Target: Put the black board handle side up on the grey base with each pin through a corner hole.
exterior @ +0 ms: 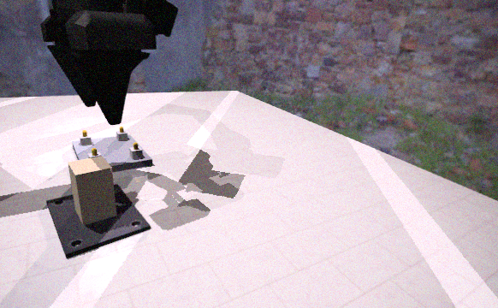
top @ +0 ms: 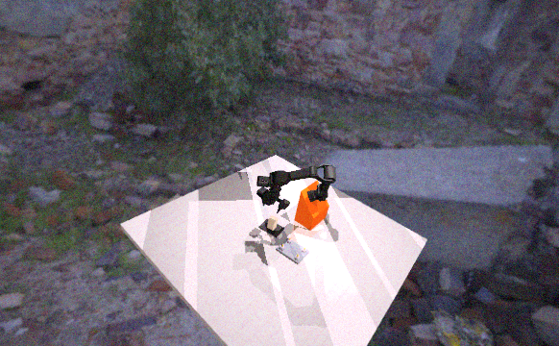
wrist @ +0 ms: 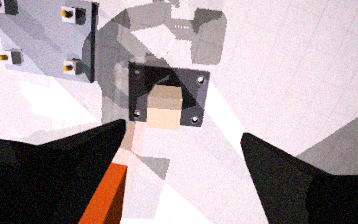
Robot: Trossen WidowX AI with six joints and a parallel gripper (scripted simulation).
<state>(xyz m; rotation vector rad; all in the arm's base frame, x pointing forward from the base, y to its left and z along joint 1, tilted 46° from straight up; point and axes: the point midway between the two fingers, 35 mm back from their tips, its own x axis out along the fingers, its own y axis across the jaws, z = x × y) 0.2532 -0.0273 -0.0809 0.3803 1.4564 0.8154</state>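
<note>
My gripper tip is 12 cm above the flat black board, 2 cm to the right of it and 2 cm past it. Also, from my gripper tip: grey base: 22 cm to the left, 13 cm below, 1 cm ahead.
</note>
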